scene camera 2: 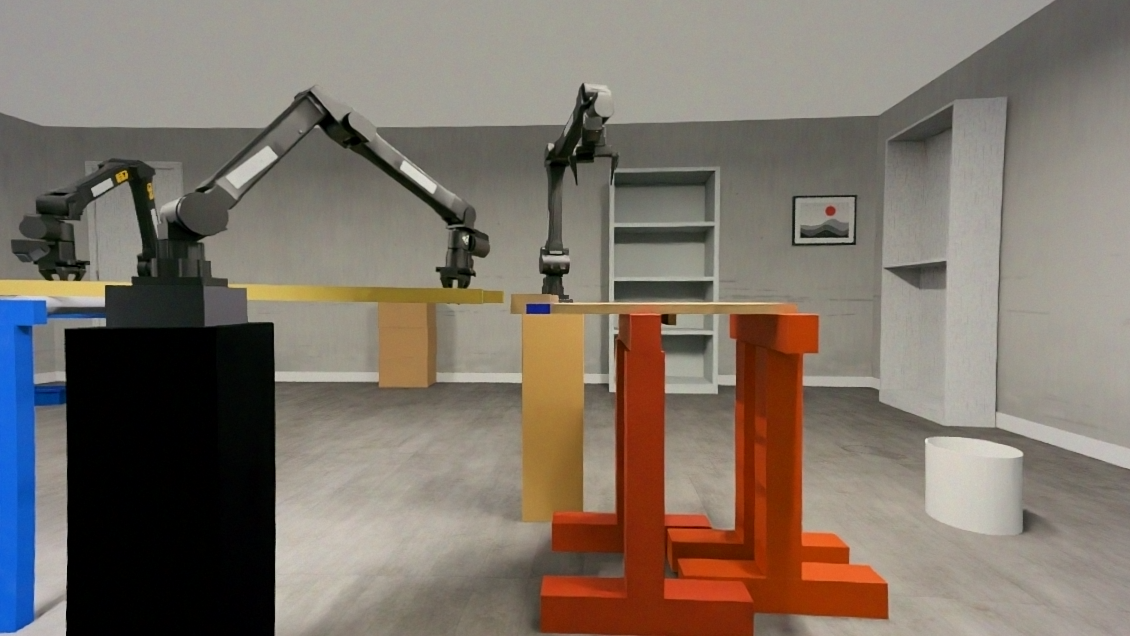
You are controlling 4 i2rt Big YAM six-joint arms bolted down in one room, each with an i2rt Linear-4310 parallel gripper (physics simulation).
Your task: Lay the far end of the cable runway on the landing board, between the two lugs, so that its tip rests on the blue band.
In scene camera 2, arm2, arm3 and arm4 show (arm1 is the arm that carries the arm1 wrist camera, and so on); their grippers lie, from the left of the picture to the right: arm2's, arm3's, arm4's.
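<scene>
The cable runway [355, 294], a long yellow beam, runs in from the left edge; its tip is left of the landing board [672, 308], slightly above board level. The blue band [538, 308] shows at the board's left end, beside a tan block [517, 303]; the two lugs cannot be told apart. Arm3's gripper [456, 282] points down at the runway near its tip and appears shut on it; its fingertips are partly hidden. Arm2's gripper [64, 274] is down at the runway's left part, its fingertips hidden behind it. Arm4's gripper [594, 169] is open and empty, high above the board. Arm1's gripper does not show.
Orange trestles [644, 458] [782, 458] carry the board. A blue stand [15, 458] is at the left. A black pedestal [170, 474] bears arm3 in front of the runway; a tan pedestal [553, 418] stands below arm4's base. Shelves and a white bin [972, 489] are further right.
</scene>
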